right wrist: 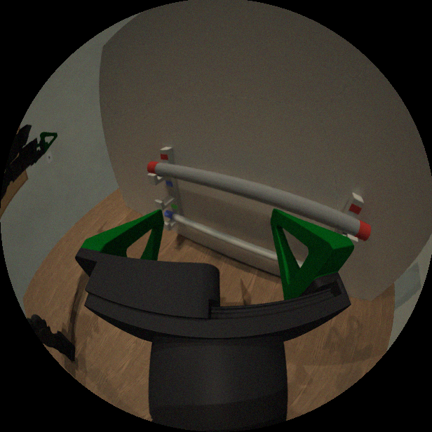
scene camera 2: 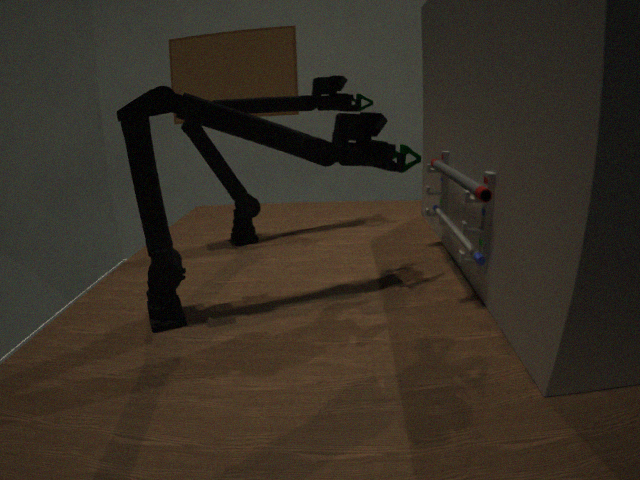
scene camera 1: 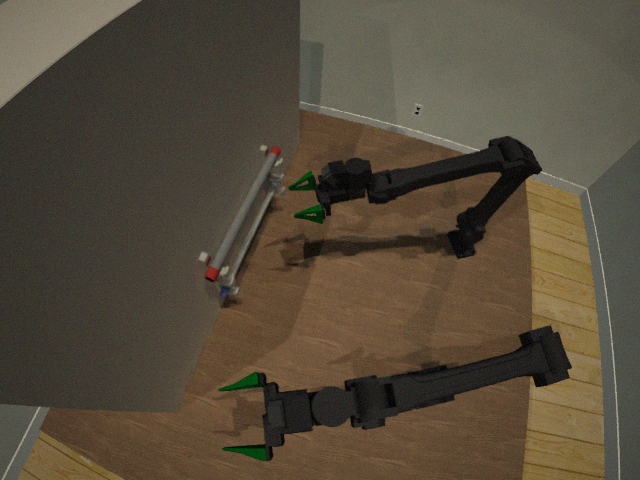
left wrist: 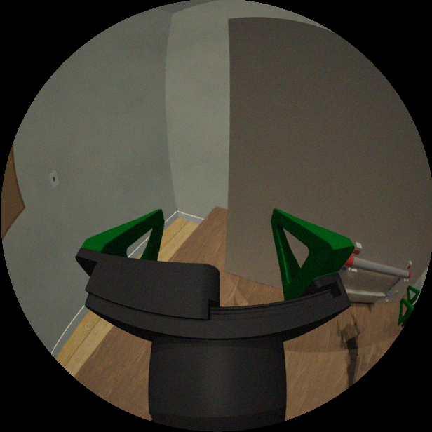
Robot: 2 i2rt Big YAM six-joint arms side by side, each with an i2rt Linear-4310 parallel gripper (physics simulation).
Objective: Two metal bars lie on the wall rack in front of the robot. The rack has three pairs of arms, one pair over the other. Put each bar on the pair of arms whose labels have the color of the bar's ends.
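Observation:
A thick grey bar with red ends lies on the top pair of rack arms, beside the red labels. A thinner bar with blue ends lies on the lowest pair, beside the green label at the left end in the right wrist view. The middle, blue-labelled pair holds no bar. My right gripper is open and empty, in front of the rack and a little short of the red-ended bar. My left gripper is open and empty, well off to the rack's side.
The rack hangs low on a large grey wall block. The brown wooden table runs below both arms. A corkboard hangs on the back wall, behind the arms in scene camera 2.

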